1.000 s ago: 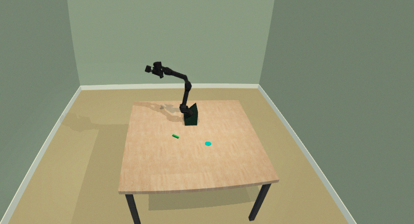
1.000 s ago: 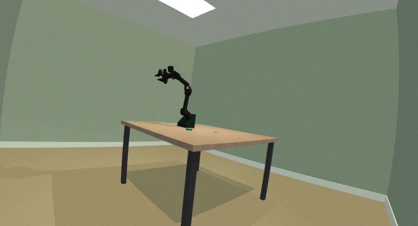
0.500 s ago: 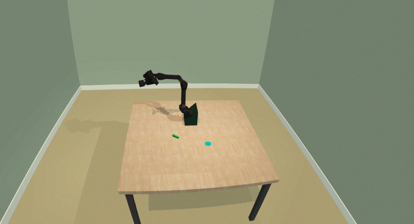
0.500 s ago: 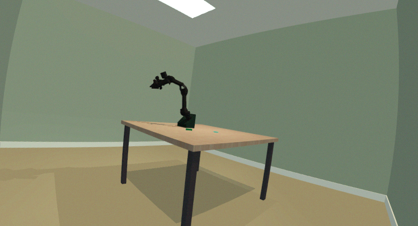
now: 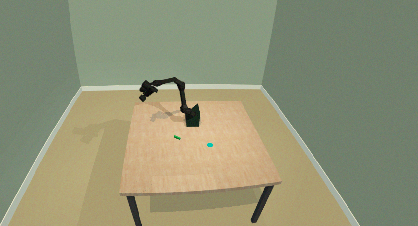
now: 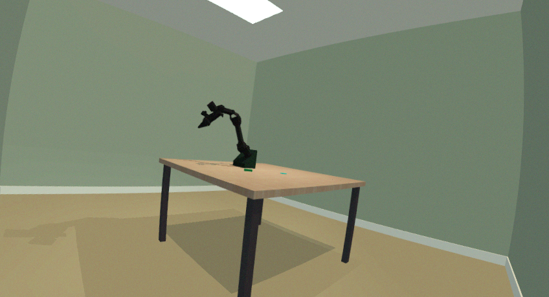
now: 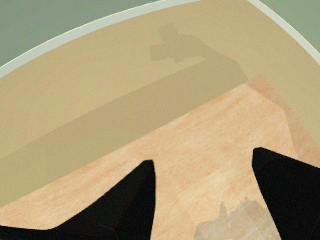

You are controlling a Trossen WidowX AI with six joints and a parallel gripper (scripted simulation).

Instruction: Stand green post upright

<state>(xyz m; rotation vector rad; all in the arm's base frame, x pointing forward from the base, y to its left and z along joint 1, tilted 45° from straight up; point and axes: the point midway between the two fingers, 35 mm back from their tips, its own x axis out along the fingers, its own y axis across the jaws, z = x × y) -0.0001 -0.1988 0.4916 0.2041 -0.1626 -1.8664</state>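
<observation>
Right now my gripper tip is 360 mm to the right of the green post, 290 mm above it and 230 mm short of it. Round my gripper tip: cyan circle (670 mm to the left, 310 mm ahead, 300 mm below).
</observation>
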